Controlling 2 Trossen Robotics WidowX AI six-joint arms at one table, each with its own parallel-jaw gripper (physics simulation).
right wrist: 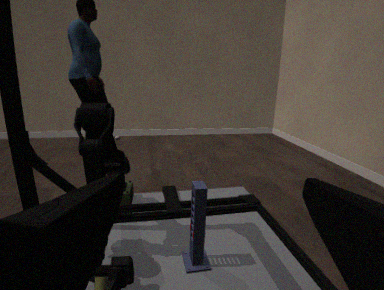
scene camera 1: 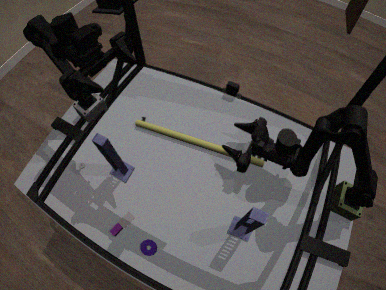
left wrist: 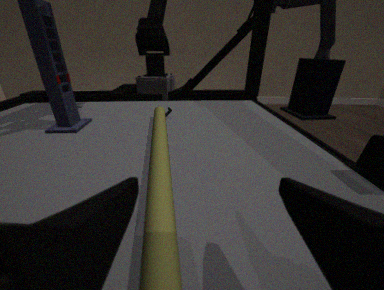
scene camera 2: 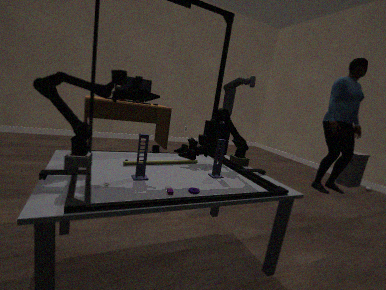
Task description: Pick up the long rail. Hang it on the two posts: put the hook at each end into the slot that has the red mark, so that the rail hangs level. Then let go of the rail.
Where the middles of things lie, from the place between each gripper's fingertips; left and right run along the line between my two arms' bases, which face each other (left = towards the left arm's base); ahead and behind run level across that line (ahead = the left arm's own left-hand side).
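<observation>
The long yellow rail (scene camera 1: 158, 129) is 50 mm below my left hand, and it's 30 mm ahead of that hand and 90 mm to the right of it. Going by its middle, the rail is nearer to my left hand than to my right hand.
As for my right hand, that's 38 cm above the rail, 12 cm past it and 12 cm to the right of it.
</observation>
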